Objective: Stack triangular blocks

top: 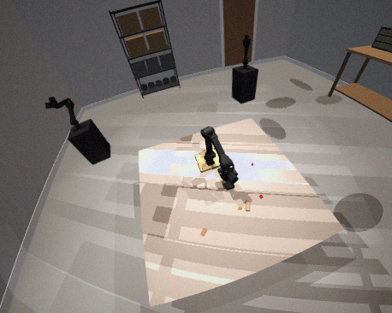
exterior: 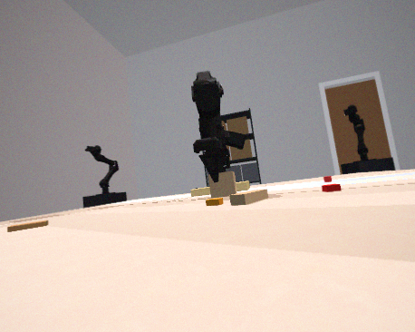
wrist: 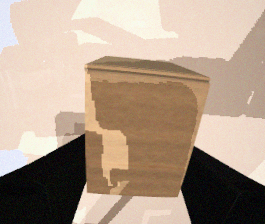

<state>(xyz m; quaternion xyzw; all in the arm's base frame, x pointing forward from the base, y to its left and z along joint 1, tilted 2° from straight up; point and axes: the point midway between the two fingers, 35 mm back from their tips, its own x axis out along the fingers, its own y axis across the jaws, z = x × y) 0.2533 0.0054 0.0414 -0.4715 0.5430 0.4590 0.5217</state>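
My gripper tip is 1 cm below the triangular block. Round my gripper tip: flat tan bar 22 cm ahead, 6 cm to the left, 3 cm below; small orange block 21 cm ahead, 3 cm below.
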